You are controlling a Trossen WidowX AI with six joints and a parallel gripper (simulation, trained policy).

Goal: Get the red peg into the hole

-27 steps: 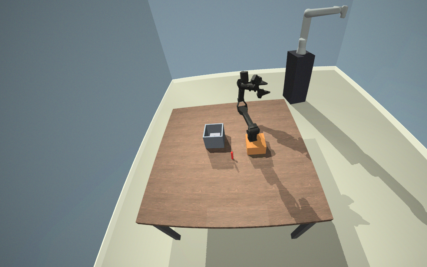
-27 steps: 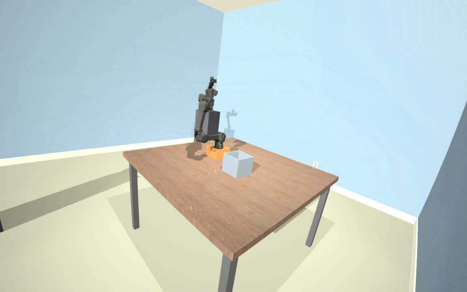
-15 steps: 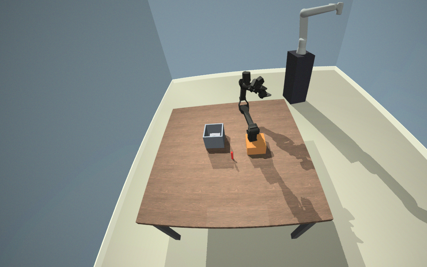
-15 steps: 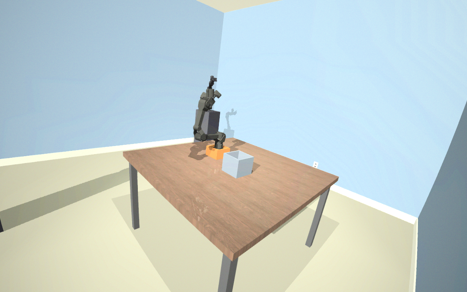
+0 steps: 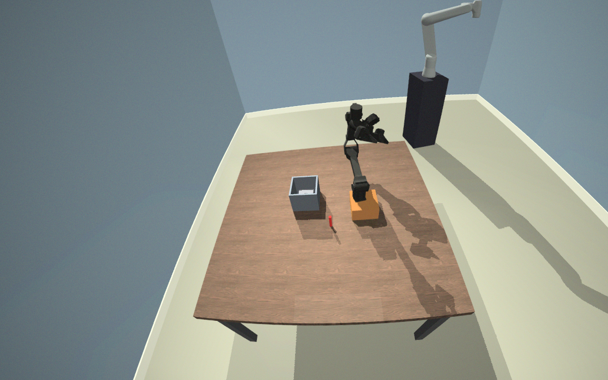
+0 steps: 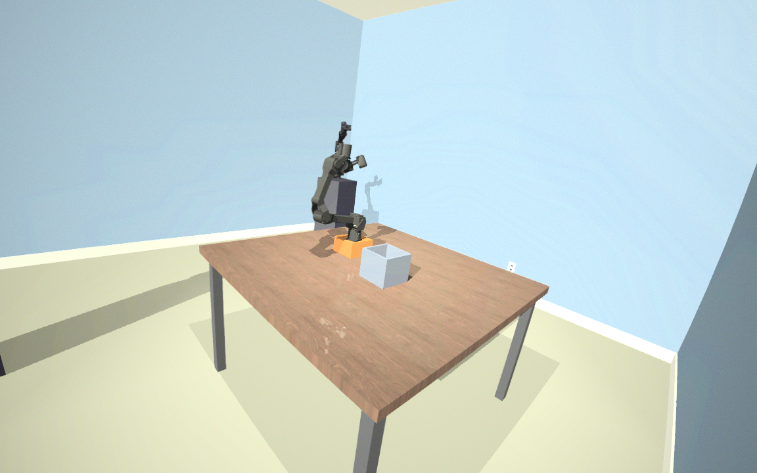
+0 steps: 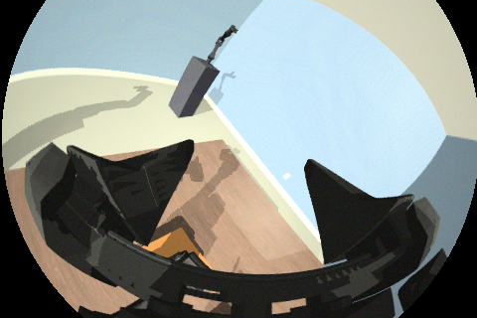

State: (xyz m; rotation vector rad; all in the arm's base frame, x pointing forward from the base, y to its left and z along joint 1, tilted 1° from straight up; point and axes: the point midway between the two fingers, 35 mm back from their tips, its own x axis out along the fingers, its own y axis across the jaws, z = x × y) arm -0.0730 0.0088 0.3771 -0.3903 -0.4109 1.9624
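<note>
Right now my gripper tip is 280 mm short of the red peg, 50 mm to the right of it and 420 mm above it. Round my gripper tip: pale plate 390 mm ahead, 180 mm to the right, 410 mm below.
</note>
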